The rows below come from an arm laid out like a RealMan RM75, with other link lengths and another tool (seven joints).
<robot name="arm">
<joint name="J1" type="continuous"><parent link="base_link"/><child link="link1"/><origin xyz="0.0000 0.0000 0.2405"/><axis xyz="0 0 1"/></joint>
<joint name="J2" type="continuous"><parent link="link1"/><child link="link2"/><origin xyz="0.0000 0.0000 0.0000" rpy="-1.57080 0.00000 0.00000"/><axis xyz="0 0 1"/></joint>
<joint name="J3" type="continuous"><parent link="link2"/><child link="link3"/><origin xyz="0.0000 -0.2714 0.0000" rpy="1.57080 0.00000 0.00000"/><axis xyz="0 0 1"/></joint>
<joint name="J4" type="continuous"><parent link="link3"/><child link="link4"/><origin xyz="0.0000 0.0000 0.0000" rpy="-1.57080 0.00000 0.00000"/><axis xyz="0 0 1"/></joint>
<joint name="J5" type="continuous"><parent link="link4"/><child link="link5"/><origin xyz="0.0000 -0.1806 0.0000" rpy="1.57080 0.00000 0.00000"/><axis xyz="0 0 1"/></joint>
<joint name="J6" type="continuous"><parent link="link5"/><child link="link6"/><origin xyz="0.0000 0.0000 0.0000" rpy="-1.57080 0.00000 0.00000"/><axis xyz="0 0 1"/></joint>
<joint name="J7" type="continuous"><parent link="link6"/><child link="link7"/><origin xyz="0.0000 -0.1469 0.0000" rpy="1.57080 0.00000 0.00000"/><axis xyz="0 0 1"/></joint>
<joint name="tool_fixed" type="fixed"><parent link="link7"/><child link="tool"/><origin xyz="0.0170 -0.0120 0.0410" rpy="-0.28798 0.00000 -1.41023"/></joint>
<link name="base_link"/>
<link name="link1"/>
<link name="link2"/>
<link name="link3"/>
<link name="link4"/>
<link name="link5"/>
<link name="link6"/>
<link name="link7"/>
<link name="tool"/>
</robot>
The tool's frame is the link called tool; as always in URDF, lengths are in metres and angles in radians. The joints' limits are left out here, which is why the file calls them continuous.
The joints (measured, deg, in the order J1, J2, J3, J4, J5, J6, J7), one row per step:
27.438, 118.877, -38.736, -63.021, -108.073, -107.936, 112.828
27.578, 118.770, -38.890, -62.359, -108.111, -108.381, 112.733
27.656, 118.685, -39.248, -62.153, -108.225, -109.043, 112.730
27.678, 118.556, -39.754, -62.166, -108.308, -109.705, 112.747
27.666, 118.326, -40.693, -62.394, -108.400, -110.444, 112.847
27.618, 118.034, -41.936, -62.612, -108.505, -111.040, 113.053
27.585, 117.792, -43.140, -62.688, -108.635, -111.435, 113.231
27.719, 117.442, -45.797, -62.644, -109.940, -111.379, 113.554
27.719, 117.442, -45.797, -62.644, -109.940, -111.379, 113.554
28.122, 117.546, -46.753, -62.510, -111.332, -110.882, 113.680
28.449, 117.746, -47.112, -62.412, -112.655, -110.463, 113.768
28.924, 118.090, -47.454, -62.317, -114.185, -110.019, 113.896
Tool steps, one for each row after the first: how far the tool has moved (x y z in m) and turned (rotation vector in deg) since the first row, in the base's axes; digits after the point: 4 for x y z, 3 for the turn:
-0.0002, -0.0016, -0.0015, -0.825, 0.219, 0.153
-0.0007, -0.0040, -0.0029, -1.788, 0.113, 0.599
-0.0011, -0.0065, -0.0038, -2.710, -0.183, 1.169
-0.0016, -0.0097, -0.0049, -3.903, -0.845, 1.983
-0.0016, -0.0129, -0.0064, -5.256, -1.695, 2.714
-0.0014, -0.0157, -0.0082, -6.519, -2.466, 3.263
0.0013, -0.0196, -0.0144, -9.056, -4.926, 3.745
0.0013, -0.0196, -0.0144, -9.056, -4.926, 3.745
0.0028, -0.0194, -0.0189, -10.030, -6.442, 3.636
0.0043, -0.0189, -0.0223, -10.572, -7.583, 3.319
0.0053, -0.0182, -0.0266, -11.205, -8.795, 3.051

